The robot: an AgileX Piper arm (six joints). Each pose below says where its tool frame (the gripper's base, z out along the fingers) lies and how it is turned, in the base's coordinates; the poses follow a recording.
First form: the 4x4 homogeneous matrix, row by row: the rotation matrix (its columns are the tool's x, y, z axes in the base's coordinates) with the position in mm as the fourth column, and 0 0 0 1 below. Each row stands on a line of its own.
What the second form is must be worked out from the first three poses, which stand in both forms.
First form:
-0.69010 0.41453 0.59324 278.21
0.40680 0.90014 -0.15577 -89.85
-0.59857 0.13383 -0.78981 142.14
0 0 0 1
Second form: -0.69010 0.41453 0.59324; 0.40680 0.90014 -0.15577; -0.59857 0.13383 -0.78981; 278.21 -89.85 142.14
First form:
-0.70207 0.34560 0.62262 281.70
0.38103 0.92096 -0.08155 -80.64
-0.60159 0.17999 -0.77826 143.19
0 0 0 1
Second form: -0.70207 0.34560 0.62262; 0.38103 0.92096 -0.08155; -0.60159 0.17999 -0.77826; 281.70 -80.64 143.19
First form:
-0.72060 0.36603 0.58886 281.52
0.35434 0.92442 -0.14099 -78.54
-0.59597 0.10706 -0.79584 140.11
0 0 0 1
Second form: -0.72060 0.36603 0.58886; 0.35434 0.92442 -0.14099; -0.59597 0.10706 -0.79584; 281.52 -78.54 140.11
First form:
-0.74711 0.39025 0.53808 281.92
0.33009 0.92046 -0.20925 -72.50
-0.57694 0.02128 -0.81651 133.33
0 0 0 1
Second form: -0.74711 0.39025 0.53808; 0.33009 0.92046 -0.20925; -0.57694 0.02128 -0.81651; 281.92 -72.50 133.33
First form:
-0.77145 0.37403 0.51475 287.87
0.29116 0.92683 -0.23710 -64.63
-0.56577 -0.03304 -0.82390 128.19
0 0 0 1
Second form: -0.77145 0.37403 0.51475; 0.29116 0.92683 -0.23710; -0.56577 -0.03304 -0.82390; 287.87 -64.63 128.19
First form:
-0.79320 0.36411 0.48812 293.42
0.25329 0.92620 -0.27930 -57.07
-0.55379 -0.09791 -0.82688 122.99
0 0 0 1
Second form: -0.79320 0.36411 0.48812; 0.25329 0.92620 -0.27930; -0.55379 -0.09791 -0.82688; 293.42 -57.07 122.99
